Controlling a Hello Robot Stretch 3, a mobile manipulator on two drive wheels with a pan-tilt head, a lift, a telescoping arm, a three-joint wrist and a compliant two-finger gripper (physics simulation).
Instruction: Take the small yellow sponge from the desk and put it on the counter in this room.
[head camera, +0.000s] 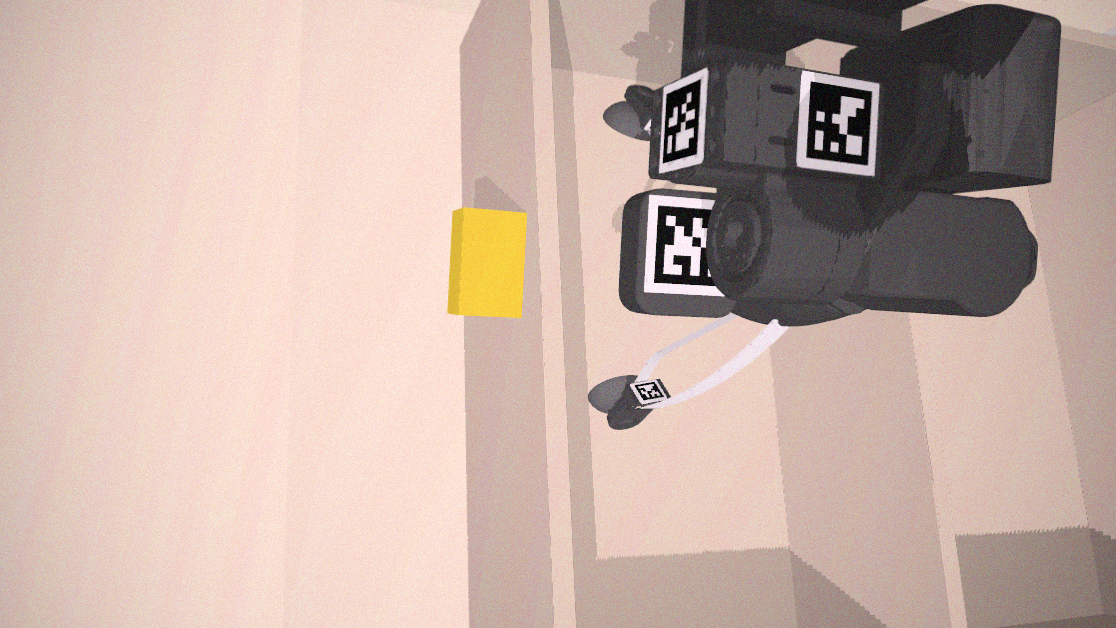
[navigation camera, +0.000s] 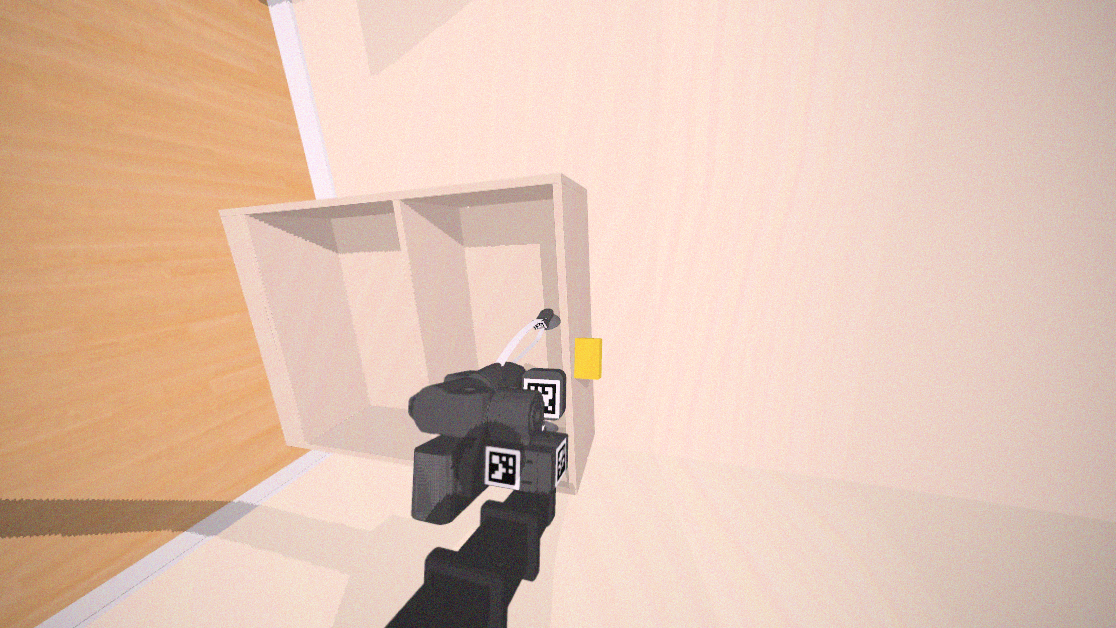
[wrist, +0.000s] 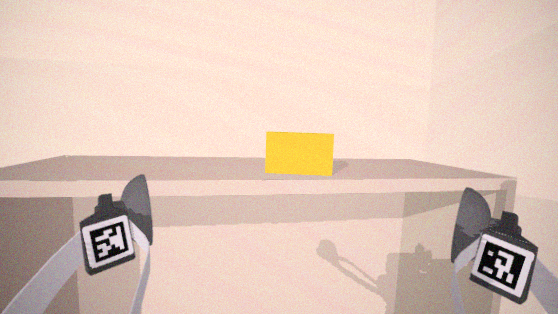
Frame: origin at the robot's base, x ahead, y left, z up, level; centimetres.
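Seen in the pictures: gripper, fingertip midpoint: (head camera: 613, 258) (wrist: 298, 207).
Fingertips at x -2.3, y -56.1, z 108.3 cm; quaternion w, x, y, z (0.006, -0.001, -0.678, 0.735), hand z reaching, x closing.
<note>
Offsets run from my fingertips to a thing's top centre. "*": to the spot under its first point. Level surfaces: height alone.
The small yellow sponge @[dy -28.2, dx +0.0, dz +4.0 cm] (head camera: 490, 263) (navigation camera: 588, 359) (wrist: 299, 154) rests on the narrow top of a pale open-fronted unit @[* dy -27.9, dx +19.8, dz -2.2 cm] (head camera: 507, 468) (navigation camera: 578, 273) (wrist: 150, 167), near its front edge. I cannot tell from these views whether this unit is the desk or the counter. My gripper (head camera: 618, 256) (navigation camera: 550, 372) (wrist: 298, 207) is open and empty, with its fingers wide apart. It is in front of the unit's front edge, apart from the sponge. In the wrist view the sponge shows beyond the fingertips, between them and a little higher in the picture.
The unit has open compartments divided by an upright-looking panel @[dz -43.8 cm] (navigation camera: 437, 289) in the navigation view. A pale wall (head camera: 140, 312) (navigation camera: 819, 273) (wrist: 225, 75) stands behind it. A wooden floor @[dz -108.3 cm] (navigation camera: 117, 234) and a white skirting strip (navigation camera: 300, 101) show at the left of the navigation view.
</note>
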